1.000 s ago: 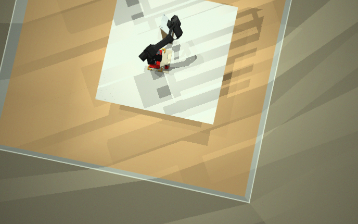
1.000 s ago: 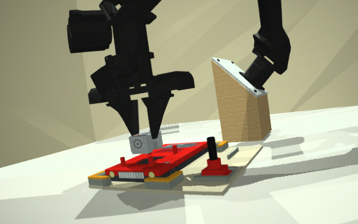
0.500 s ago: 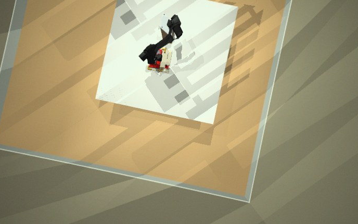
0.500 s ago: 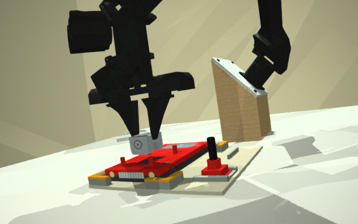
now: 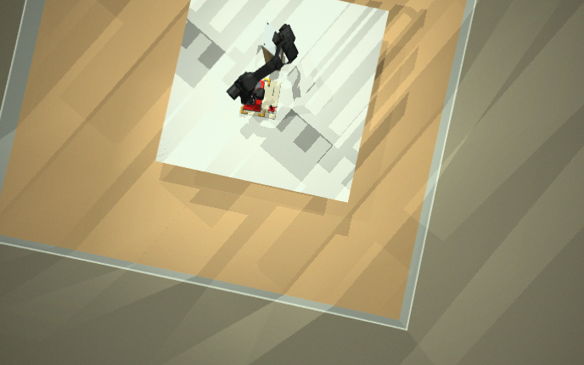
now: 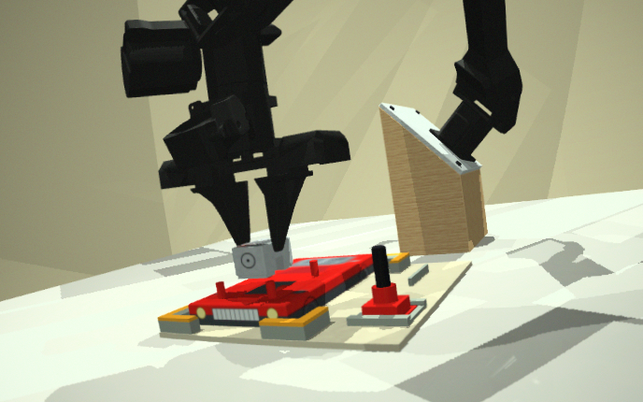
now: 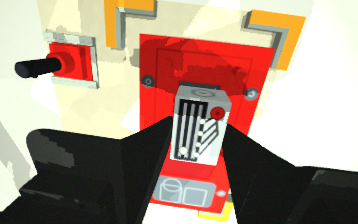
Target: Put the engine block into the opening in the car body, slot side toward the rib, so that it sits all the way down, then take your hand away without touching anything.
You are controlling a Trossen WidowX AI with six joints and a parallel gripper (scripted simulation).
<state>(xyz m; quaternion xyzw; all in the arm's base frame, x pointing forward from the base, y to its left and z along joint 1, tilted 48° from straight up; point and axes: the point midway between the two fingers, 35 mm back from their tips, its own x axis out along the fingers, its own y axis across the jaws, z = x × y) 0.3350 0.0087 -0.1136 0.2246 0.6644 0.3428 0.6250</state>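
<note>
The grey engine block lies 1 cm below my gripper tip.
</note>
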